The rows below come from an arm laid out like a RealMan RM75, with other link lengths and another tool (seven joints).
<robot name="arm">
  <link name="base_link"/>
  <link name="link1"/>
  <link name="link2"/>
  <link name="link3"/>
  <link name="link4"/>
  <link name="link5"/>
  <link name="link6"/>
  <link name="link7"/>
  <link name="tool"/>
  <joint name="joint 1" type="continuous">
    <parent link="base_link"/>
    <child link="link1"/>
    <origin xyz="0 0 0.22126" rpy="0 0 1.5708"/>
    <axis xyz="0 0 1"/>
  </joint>
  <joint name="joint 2" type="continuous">
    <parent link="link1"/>
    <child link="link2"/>
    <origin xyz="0 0 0" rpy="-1.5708 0 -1.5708"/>
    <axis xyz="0 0 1"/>
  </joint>
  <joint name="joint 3" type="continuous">
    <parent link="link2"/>
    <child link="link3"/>
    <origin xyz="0 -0.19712 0" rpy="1.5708 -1.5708 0"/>
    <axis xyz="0 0 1"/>
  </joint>
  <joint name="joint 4" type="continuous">
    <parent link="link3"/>
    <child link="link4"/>
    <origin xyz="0 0 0" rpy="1.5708 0 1.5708"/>
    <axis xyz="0 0 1"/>
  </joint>
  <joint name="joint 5" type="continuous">
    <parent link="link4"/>
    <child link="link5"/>
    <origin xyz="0 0.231 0" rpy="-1.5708 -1.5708 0"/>
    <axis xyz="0 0 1"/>
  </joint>
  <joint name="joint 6" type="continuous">
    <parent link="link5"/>
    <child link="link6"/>
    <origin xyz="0 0 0" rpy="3.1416 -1.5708 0"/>
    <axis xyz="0 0 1"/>
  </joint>
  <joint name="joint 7" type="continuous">
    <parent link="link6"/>
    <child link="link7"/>
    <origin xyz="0.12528 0 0" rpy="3.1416 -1.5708 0"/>
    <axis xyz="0 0 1"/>
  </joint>
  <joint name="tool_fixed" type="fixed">
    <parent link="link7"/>
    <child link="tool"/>
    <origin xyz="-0.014 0.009 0.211" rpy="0.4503 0 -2.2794"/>
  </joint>
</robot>
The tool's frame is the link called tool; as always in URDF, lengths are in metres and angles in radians. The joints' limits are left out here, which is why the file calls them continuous.
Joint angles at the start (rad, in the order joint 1, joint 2, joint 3, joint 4, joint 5, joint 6, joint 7):
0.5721, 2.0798, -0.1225, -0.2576, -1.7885, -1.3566, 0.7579
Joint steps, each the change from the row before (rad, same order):
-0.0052, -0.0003, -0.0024, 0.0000, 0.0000, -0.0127, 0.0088
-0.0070, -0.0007, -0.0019, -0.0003, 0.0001, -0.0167, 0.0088
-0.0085, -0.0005, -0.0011, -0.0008, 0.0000, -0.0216, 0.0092
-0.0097, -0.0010, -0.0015, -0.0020, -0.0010, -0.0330, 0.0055
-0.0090, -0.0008, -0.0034, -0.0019, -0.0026, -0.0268, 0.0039
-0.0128, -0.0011, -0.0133, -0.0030, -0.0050, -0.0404, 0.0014
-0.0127, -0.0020, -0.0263, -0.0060, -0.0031, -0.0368, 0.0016
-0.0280, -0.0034, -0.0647, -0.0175, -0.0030, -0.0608, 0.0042
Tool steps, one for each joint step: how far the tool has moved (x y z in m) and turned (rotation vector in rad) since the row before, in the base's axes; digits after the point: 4 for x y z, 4 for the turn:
-0.0014, -0.0027, 0.0002, -0.0052, 0.0110, 0.0045
-0.0015, -0.0035, 0.0008, -0.0044, 0.0123, 0.0061
-0.0021, -0.0044, 0.0014, -0.0039, 0.0147, 0.0086
-0.0048, -0.0062, 0.0023, -0.0023, 0.0141, 0.0198
-0.0036, -0.0058, 0.0008, -0.0047, 0.0088, 0.0167
-0.0068, -0.0099, -0.0014, -0.0123, 0.0058, 0.0316
-0.0067, -0.0106, -0.0037, -0.0194, -0.0027, 0.0343
-0.0092, -0.0214, -0.0100, -0.0458, -0.0152, 0.0595

